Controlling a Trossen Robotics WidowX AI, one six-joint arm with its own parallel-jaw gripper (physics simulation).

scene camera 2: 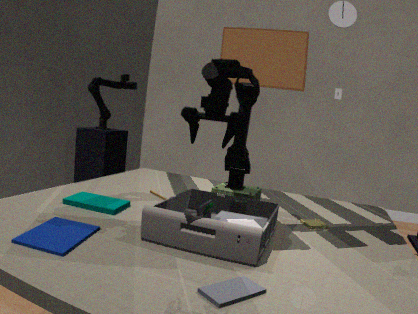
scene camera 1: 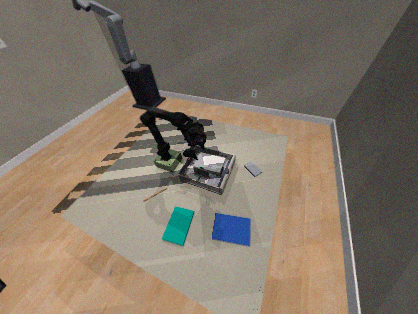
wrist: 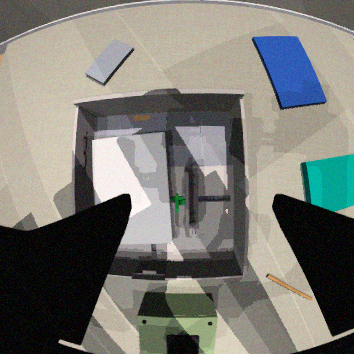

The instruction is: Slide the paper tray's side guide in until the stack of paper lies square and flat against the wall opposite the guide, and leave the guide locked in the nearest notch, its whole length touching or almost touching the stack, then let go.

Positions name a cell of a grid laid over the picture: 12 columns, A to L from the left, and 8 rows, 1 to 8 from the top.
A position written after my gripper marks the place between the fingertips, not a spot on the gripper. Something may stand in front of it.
Observation:
My gripper (scene camera 2: F4) is open and holds nothing. Also in view: a white paper stack (wrist: E4). A blue sheet (scene camera 2: B7) rests on the table.
The blue sheet shows as well in scene camera 1 (scene camera 1: G6) and in the wrist view (wrist: J2). My gripper also shows in the wrist view (wrist: G5).

